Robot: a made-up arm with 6 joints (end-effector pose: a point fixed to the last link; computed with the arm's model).
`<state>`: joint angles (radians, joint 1 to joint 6).
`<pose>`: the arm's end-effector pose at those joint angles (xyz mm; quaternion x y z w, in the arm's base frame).
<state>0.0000 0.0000 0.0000 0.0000 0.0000 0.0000</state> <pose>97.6 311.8 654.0 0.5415 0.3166 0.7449 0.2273</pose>
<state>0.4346 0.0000 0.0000 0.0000 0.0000 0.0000</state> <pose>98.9 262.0 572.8 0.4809 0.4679 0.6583 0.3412</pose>
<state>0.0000 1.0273 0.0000 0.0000 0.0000 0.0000</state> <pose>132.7 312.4 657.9 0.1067 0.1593 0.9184 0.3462</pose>
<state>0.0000 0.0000 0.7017 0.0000 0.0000 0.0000</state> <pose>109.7 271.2 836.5 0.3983 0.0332 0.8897 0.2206</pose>
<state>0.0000 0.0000 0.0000 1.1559 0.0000 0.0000</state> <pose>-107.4 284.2 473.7 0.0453 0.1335 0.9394 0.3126</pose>
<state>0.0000 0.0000 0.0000 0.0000 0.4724 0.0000</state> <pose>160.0 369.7 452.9 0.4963 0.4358 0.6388 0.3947</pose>
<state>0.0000 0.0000 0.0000 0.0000 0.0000 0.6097</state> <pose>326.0 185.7 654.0 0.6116 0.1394 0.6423 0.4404</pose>
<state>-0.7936 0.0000 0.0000 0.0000 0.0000 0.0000</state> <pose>95.0 300.8 824.4 -0.5854 -0.0074 -0.8107 0.0041</pose>
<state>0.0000 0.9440 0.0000 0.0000 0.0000 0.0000</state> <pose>130.2 312.4 656.3 0.1446 0.1742 0.9129 0.3396</pose>
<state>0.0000 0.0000 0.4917 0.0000 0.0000 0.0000</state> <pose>116.5 292.3 783.9 0.4472 0.1201 0.8572 0.2256</pose>
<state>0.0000 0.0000 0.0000 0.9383 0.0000 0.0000</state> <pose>-87.3 289.3 524.2 0.1452 0.1734 0.9255 0.3039</pose>
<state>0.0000 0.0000 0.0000 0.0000 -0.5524 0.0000</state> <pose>45.2 132.7 827.0 0.5563 0.1554 0.8162 0.0163</pose>
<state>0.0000 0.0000 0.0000 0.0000 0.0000 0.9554</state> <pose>408.9 61.4 654.0 0.6265 0.0321 0.5570 0.5443</pose>
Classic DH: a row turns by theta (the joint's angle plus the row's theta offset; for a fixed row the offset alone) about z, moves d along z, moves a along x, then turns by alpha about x. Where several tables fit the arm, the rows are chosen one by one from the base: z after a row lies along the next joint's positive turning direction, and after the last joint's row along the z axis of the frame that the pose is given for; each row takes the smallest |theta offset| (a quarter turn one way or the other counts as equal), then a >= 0, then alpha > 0; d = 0 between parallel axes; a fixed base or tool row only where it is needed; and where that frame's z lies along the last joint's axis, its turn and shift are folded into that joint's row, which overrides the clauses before.
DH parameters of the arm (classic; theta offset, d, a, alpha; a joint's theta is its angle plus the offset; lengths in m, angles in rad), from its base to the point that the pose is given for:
base (fixed): 1.5707 0.7246 0.103 -1.5864
joint 1: -1.5641 -0.1149 -0.0379 1.589
joint 2: -0.3268 0.1929 -0.0315 0.7519
joint 3: -0.1167 0.2058 -0.1878 -0.7239
joint 4: 0.6988 -0.1601 0.0038 -1.651
joint 5: 1.5215 0.1571 -0.016 -1.2677
joint 6: -0.2232 -0.2236 0.3945 -1.7854
tool (fixed): 0.7456 0.1864 0 0

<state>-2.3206 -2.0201 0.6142 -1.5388 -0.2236 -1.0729</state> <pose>396.1 452.1 879.4 0.0325 -0.0328 0.3921 0.9188</pose>
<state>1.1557 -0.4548 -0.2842 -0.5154 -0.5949 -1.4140</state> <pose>7.6 332.2 1072.2 -0.7645 -0.4774 -0.4001 0.1660</pose>
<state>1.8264 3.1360 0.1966 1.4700 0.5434 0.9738</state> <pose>194.7 23.8 772.8 0.0166 0.3176 -0.4733 0.8215</pose>
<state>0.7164 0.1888 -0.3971 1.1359 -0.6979 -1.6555</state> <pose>-238.1 -772.6 675.2 0.3032 -0.7535 -0.3271 0.4831</pose>
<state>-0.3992 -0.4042 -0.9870 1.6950 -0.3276 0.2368</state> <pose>-353.6 -72.7 725.7 -0.3075 -0.1341 -0.9358 0.1080</pose>
